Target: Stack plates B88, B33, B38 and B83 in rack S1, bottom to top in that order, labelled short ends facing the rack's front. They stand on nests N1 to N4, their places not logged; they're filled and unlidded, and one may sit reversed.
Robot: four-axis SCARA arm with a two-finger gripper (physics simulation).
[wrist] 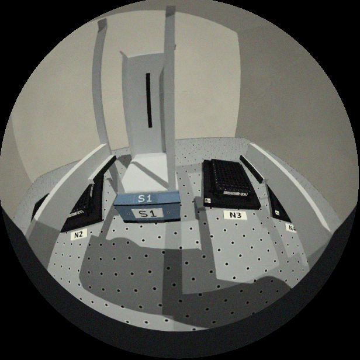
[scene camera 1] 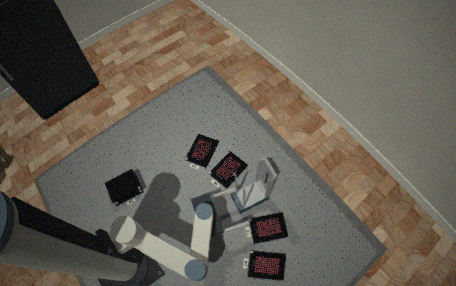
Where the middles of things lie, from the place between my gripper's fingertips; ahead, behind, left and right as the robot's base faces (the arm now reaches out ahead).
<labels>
My hand is 5 cm short of the plate B33 (wrist: 228, 178), 14 cm to the left of it and 10 cm above it.
</labels>
